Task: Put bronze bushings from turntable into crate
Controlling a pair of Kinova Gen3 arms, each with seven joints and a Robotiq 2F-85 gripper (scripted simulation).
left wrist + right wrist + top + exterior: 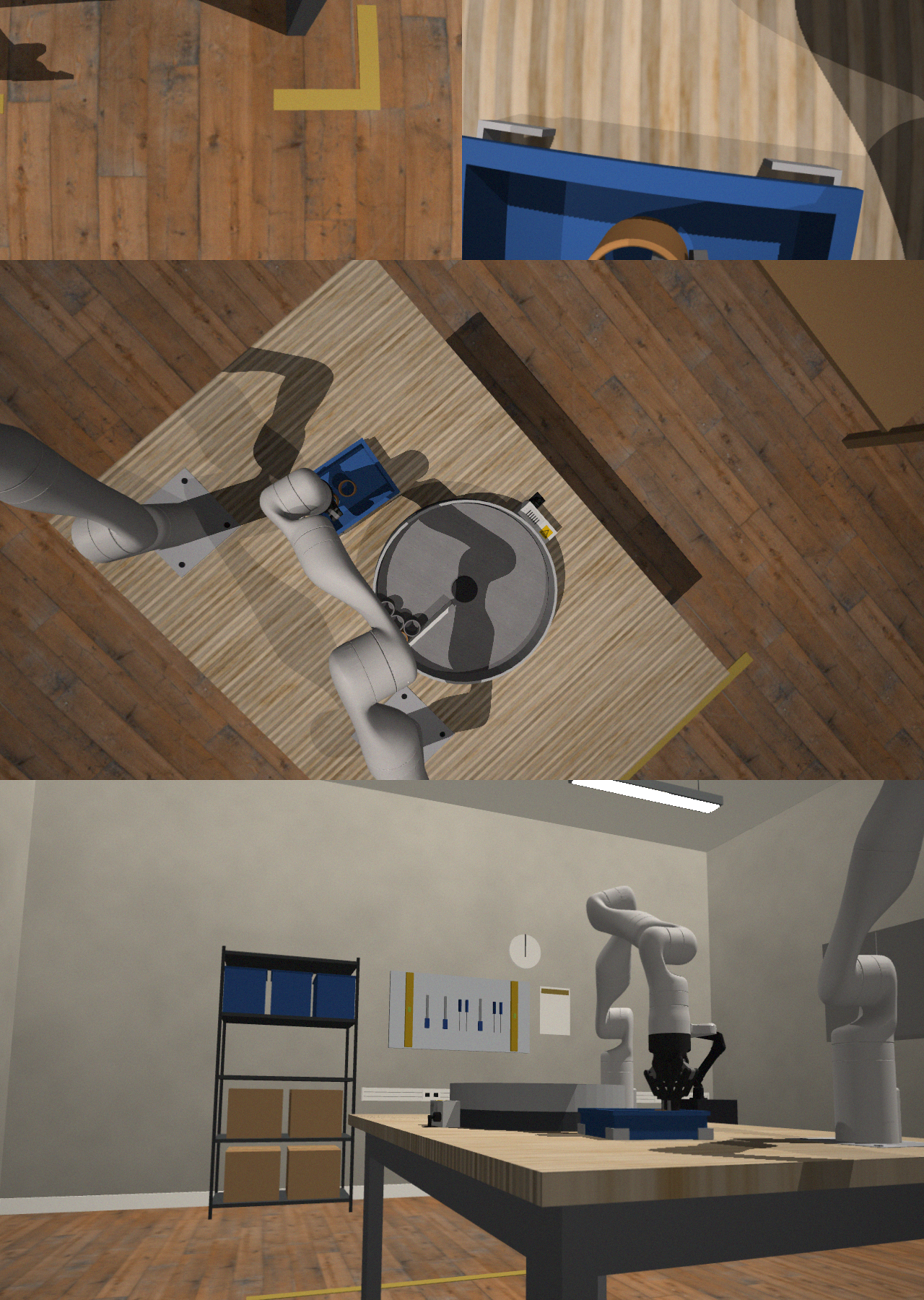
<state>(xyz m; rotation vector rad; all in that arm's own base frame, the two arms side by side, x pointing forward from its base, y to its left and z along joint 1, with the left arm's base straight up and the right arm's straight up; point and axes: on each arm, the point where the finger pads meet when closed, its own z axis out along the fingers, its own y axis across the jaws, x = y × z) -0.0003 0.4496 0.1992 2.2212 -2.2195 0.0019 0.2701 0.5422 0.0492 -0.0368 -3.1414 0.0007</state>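
Note:
My right gripper is now 5 cm short of the blue crate, 2 cm to the left of it and 2 cm above it. Also, from my right hand: round grey turntable: 8 cm ahead, 38 cm to the right.

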